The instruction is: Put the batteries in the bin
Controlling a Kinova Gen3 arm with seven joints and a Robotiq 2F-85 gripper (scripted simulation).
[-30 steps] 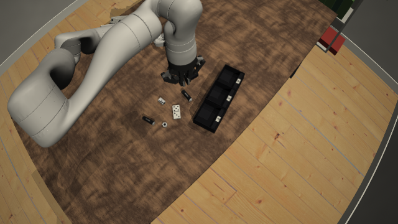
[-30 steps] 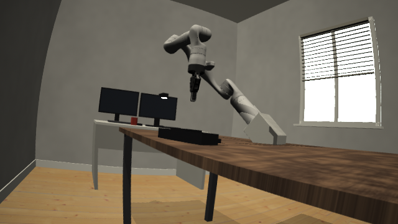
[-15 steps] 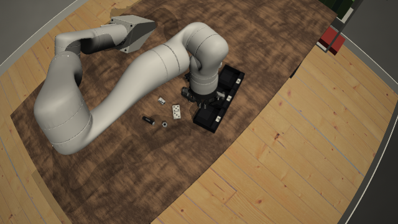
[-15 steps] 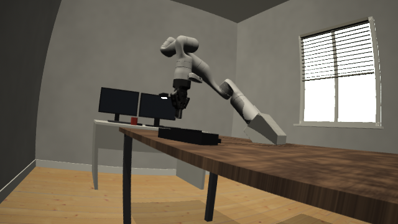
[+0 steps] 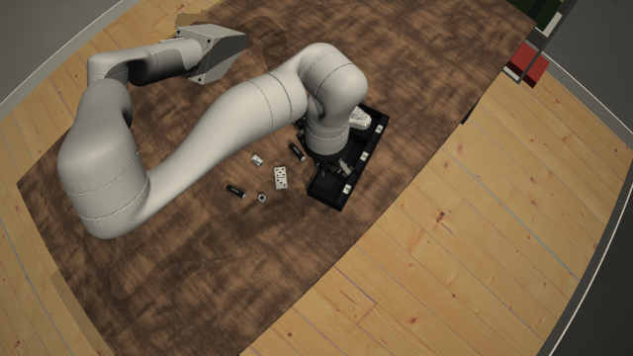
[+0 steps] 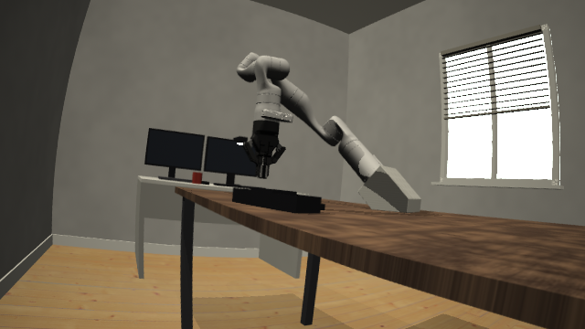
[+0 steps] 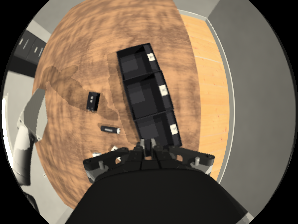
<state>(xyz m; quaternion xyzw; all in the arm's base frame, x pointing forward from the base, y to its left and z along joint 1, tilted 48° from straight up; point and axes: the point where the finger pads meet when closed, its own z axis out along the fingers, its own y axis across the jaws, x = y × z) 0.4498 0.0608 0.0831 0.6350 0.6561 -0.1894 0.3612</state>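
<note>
Now: hand 90 mm above the white domino, 80 mm past it and 50 mm to the left of it. Also, from my hand: metal nut: 110 mm to the right, 90 mm below, 80 mm behind; black nine-volt battery: 140 mm behind, 80 mm to the left, 80 mm below; grey metal piece: 140 mm behind, 80 mm below, 60 mm to the right.
</note>
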